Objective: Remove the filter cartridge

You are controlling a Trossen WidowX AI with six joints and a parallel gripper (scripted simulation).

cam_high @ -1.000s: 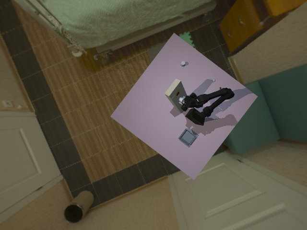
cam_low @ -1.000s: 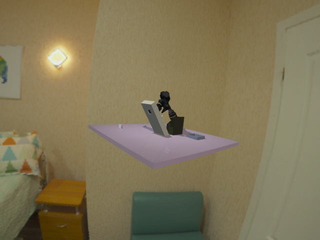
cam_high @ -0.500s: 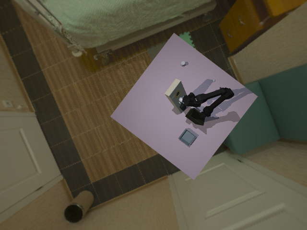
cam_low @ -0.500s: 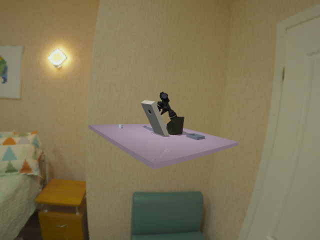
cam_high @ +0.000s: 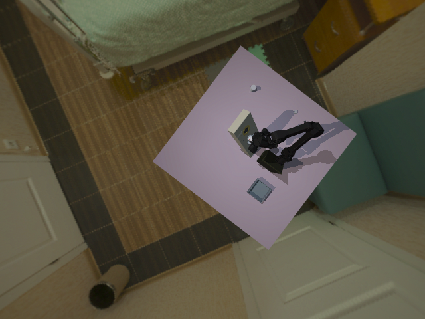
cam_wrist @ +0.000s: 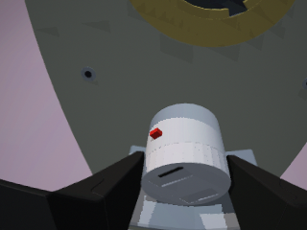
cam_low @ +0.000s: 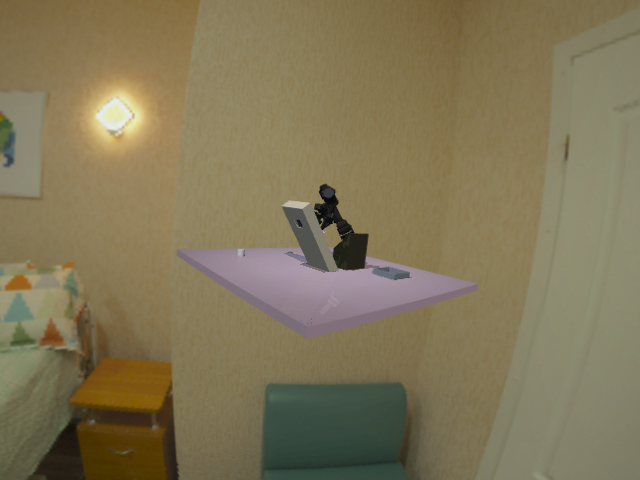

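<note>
Right now my gripper tip is 39 cm past the grey tray, 22 cm to the right of it and 21 cm above it. Round my gripper tip: round grey filter cartridge: right at my gripper tip.
</note>
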